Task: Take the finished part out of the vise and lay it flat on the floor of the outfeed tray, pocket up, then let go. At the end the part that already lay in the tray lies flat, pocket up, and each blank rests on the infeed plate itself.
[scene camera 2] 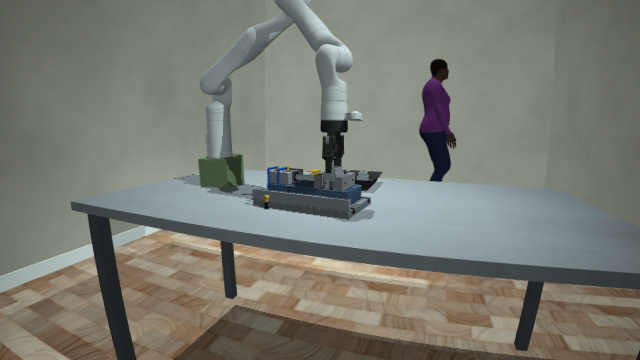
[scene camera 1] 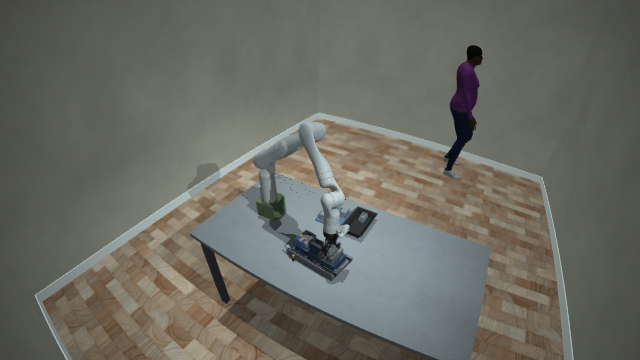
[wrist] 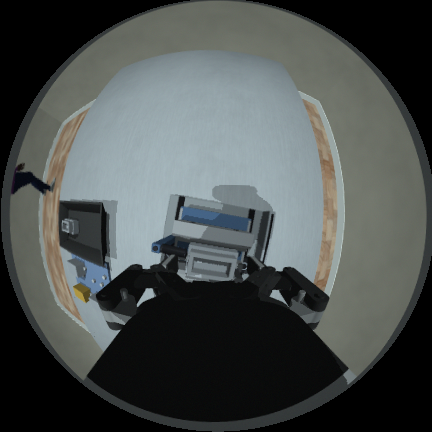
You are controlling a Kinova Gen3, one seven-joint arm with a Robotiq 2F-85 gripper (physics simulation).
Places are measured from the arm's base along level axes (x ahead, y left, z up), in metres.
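Pixels of known places: gripper, fingertip midpoint: (scene camera 2: 333, 172) (scene camera 1: 330, 250) (wrist: 212, 263); arm's base, link origin: (scene camera 2: 220, 156) (scene camera 1: 269, 198).
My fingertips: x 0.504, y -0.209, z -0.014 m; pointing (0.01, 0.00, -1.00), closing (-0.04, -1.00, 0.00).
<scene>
Ahead of a thing's pixels: the offset from my fingertips to its top centre. "spot": to the spot under its first point.
The finished part @(dx +0.001, dy +0.002, dz +0.015 m) (wrist: 212, 249), a grey block with its rectangular pocket facing up, sits in the vise @(dx -0.065, dy +0.013, dz -0.001 m) (scene camera 1: 336, 253) (scene camera 2: 345, 181) (wrist: 214, 231). My gripper (scene camera 1: 328, 250) (scene camera 2: 333, 167) (wrist: 212, 263) is open and points down at the vise, its fingers on either side of the part and nothing gripped. The outfeed tray (scene camera 1: 354, 229) (scene camera 2: 373, 182) (wrist: 91, 241) is black; the other part @(dx +0.034, dy +0.405, dz -0.053 m) (scene camera 1: 364, 216) (scene camera 2: 363, 176) (wrist: 70, 226) lies flat in it, pocket up in the wrist view. The blue infeed plate @(dx -0.135, dy +0.367, dz -0.092 m) (wrist: 96, 267) is partly hidden by my gripper; a grey blank @(dx -0.090, dy +0.408, dz -0.056 m) (wrist: 77, 265) shows on it, its exact seating unclear.
A yellow block @(dx -0.178, dy +0.416, dz -0.056 m) (wrist: 81, 292) is at the infeed plate. The vise's long grey base has blue hoops @(spot: dx -0.184, dy -0.031, dz -0.021 m) (scene camera 2: 269, 178) at one end and a small yellow-topped knob @(spot: dx -0.175, dy -0.075, dz -0.079 m) (scene camera 2: 266, 201) at its side. The green arm base (scene camera 1: 271, 207) (scene camera 2: 220, 171) stands on the table. A person (scene camera 1: 466, 92) (scene camera 2: 436, 107) stands beyond the table.
</scene>
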